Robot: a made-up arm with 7 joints.
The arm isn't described. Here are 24 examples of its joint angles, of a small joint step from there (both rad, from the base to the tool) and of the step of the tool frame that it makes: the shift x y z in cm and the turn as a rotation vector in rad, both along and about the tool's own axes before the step.
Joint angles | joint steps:
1: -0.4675 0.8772 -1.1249 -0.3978 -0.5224 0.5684 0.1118 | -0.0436 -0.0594 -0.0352 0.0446 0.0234 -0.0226 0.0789
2: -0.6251 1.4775 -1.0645 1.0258 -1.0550 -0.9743 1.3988 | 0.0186 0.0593 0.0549 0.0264 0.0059 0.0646 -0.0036
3: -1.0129 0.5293 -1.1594 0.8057 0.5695 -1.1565 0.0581 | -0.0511 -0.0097 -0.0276 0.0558 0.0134 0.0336 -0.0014
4: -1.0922 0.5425 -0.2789 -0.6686 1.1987 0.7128 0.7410 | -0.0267 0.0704 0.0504 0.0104 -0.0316 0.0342 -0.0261
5: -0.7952 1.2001 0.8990 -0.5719 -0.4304 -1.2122 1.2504 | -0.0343 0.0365 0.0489 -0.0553 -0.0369 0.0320 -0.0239
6: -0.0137 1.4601 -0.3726 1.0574 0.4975 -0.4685 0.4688 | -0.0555 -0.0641 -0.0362 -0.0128 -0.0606 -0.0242 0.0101
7: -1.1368 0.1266 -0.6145 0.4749 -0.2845 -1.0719 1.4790 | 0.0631 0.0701 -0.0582 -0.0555 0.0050 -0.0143 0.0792
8: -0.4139 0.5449 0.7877 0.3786 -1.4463 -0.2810 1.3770 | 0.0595 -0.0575 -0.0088 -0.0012 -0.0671 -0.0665 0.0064
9: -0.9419 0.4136 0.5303 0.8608 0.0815 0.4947 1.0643 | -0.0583 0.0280 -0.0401 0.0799 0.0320 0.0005 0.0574
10: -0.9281 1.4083 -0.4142 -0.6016 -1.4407 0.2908 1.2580 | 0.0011 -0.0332 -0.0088 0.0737 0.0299 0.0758 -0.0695
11: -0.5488 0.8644 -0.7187 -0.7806 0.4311 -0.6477 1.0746 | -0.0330 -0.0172 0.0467 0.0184 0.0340 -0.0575 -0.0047
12: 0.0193 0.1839 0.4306 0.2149 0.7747 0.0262 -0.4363 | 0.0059 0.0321 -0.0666 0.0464 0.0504 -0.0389 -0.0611
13: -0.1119 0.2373 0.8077 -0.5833 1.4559 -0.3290 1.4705 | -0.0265 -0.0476 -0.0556 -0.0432 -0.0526 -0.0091 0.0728
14: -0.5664 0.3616 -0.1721 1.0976 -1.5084 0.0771 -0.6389 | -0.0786 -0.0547 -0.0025 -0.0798 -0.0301 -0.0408 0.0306
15: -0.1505 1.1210 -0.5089 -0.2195 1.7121 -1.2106 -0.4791 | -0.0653 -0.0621 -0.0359 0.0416 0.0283 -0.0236 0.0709
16: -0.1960 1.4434 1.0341 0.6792 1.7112 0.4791 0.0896 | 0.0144 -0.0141 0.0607 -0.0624 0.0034 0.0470 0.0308
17: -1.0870 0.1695 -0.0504 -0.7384 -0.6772 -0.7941 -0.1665 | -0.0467 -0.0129 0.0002 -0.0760 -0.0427 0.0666 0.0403
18: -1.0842 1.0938 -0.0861 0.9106 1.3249 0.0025 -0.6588 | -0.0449 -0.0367 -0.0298 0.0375 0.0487 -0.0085 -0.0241
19: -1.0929 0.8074 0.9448 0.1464 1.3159 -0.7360 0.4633 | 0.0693 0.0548 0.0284 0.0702 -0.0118 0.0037 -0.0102
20: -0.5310 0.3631 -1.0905 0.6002 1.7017 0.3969 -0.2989 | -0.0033 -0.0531 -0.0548 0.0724 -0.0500 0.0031 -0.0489
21: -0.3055 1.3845 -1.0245 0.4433 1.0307 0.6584 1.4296 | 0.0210 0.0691 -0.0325 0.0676 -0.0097 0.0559 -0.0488
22: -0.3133 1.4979 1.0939 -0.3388 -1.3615 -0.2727 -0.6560 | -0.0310 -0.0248 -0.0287 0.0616 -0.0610 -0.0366 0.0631
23: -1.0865 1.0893 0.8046 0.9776 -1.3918 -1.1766 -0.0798 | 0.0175 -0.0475 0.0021 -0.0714 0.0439 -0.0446 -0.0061
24: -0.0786 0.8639 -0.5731 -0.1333 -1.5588 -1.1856 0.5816 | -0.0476 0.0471 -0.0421 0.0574 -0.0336 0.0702 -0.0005
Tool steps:
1: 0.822 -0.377 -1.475 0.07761 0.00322 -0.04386
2: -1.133 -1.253 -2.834 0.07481 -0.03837 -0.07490
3: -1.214 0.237 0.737 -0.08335 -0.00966 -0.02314
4: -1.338 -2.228 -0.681 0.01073 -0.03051 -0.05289
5: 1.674 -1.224 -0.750 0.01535 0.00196 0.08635
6: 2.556 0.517 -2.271 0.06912 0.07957 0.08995
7: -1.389 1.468 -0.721 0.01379 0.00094 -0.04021
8: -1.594 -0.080 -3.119 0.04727 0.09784 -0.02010
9: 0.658 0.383 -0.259 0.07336 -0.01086 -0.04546
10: -1.305 -1.662 -0.501 -0.04552 -0.02062 -0.06275
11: -0.585 -0.449 -0.547 0.06722 -0.06935 0.04771
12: 0.549 -0.714 0.495 -0.08533 -0.14358 -0.02757
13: 1.749 0.326 -2.021 0.00640 0.16560 -0.07449
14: 2.450 -4.719 -1.093 -0.06124 -0.08878 0.09965
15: -1.538 -0.814 -0.305 0.04357 0.03915 -0.05885
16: -1.137 -0.626 -0.009 -0.03559 0.10346 -0.03149
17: 0.926 -1.172 -1.348 0.05105 0.04073 0.07421
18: 0.614 0.900 -0.773 -0.01579 -0.04849 -0.01505
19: -1.088 0.227 2.573 -0.07606 -0.06296 0.02154
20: 1.039 1.532 -0.808 -0.00388 -0.07585 0.06257
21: -2.390 -0.183 4.054 -0.01292 -0.19265 0.00123
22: -0.809 1.403 0.649 0.14796 0.08313 -0.03425
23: 0.358 0.568 1.069 -0.01338 -0.03800 0.04673
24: -0.409 -1.070 -0.568 -0.04031 -0.03508 -0.09350
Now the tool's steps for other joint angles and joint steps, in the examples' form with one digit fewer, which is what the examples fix.
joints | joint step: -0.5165 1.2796 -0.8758 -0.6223 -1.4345 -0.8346 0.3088 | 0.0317 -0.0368 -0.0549 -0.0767 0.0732 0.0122 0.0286
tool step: 0.12 -1.00 2.62 -0.0655 0.0476 0.0458
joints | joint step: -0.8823 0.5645 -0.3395 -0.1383 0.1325 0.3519 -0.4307 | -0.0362 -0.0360 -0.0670 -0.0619 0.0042 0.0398 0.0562
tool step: 2.73 0.29 -1.85 0.0614 -0.0437 0.0042
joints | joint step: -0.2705 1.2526 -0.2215 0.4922 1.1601 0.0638 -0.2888 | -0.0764 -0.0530 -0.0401 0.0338 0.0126 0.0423 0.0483
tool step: 0.06 0.69 -1.57 0.0268 0.0767 -0.0045
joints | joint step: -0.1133 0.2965 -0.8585 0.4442 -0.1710 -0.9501 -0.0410 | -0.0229 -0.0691 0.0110 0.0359 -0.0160 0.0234 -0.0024
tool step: 0.23 -1.40 -1.14 0.0268 0.0332 0.0161
